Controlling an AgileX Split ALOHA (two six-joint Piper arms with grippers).
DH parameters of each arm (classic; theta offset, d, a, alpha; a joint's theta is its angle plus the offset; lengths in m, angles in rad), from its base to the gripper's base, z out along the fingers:
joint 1: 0 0.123 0 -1.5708
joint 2: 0.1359 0 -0.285 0
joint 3: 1.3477 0 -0.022 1.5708
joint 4: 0 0.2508 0 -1.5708
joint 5: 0 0 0.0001 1.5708
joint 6: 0 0.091 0 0
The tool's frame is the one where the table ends.
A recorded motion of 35 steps. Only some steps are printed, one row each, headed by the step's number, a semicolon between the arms.
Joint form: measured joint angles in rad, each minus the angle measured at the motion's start. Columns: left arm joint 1, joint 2, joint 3, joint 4, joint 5, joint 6; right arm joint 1, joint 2, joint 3, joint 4, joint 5, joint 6.
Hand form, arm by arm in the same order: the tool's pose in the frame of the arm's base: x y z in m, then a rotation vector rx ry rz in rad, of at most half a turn. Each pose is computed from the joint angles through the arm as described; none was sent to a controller.
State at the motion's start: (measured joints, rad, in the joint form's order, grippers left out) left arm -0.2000 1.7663 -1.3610 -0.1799 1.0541 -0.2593; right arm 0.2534 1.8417 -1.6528 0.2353 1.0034 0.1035
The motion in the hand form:
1: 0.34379 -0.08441 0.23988 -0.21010 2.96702 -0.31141; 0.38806 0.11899 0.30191 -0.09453 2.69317 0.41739
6: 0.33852 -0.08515 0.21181 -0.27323 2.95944 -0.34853; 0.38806 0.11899 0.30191 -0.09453 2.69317 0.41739
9: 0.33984 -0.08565 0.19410 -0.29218 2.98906 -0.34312; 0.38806 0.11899 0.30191 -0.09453 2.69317 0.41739
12: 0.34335 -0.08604 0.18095 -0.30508 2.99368 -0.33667; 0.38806 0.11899 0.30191 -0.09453 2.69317 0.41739
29: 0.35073 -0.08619 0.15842 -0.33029 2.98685 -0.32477; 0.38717 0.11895 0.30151 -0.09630 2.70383 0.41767
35: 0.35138 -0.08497 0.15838 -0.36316 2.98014 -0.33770; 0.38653 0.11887 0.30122 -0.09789 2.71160 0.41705
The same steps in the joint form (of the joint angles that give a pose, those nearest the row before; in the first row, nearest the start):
1: 0.0000 -0.0013 0.0306 -0.0062 -0.0261 -0.0014; 0.0000 0.0000 0.0000 0.0000 0.0000 0.0000
6: 0.0000 0.0106 0.1334 -0.0475 -0.1453 -0.0027; 0.0000 0.0000 0.0000 0.0000 0.0000 0.0000
9: 0.0000 0.0475 0.1549 -0.0560 -0.1724 -0.0005; 0.0000 0.0000 0.0000 0.0000 0.0000 0.0000
12: 0.0000 0.0802 0.1639 -0.0586 -0.2079 0.0001; 0.0000 0.0000 0.0000 0.0000 0.0000 0.0000
29: 0.0011 0.1397 0.1734 -0.0613 -0.2806 -0.0008; 0.0000 0.0000 0.0000 0.0009 0.0107 0.0000
35: 0.0065 0.1398 0.1744 -0.0724 -0.2855 -0.0098; 0.0000 0.0000 0.0000 0.0009 0.0185 0.0000

